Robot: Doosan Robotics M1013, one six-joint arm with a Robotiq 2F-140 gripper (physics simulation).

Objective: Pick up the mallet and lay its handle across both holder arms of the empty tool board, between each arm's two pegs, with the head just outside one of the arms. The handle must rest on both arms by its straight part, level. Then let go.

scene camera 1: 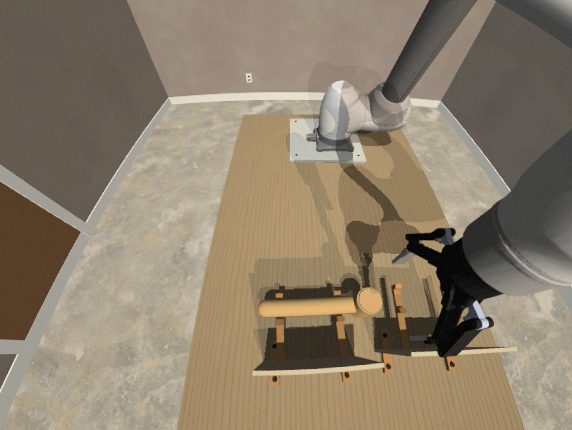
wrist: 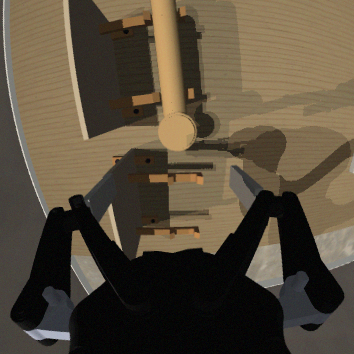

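The wooden mallet lies across the two arms of the left tool board [scene camera 1: 320, 371] [wrist: 95, 75]. Its straight handle [scene camera 1: 310, 306] [wrist: 169, 60] crosses both arms, and its round head [scene camera 1: 370, 300] [wrist: 177, 131] is outside the arm nearer the empty board. The empty tool board [scene camera 1: 487, 350] [wrist: 129, 200] stands beside it. Its near arm [scene camera 1: 401, 325] [wrist: 160, 178] and far arm [wrist: 167, 231] show bare in the wrist view; the gripper hides the far arm in the scene view. My gripper [scene camera 1: 410, 298] [wrist: 171, 179] is open and empty, above the empty board and beside the mallet head.
Both boards stand on a wooden floor panel [scene camera 1: 270, 225] [wrist: 280, 65]. The robot's base plate [scene camera 1: 302, 150] is at the back. The arm reaches in from the right in the scene view. The loaded board's arms [scene camera 1: 341, 330] [wrist: 145, 98] have upright pegs beside the handle.
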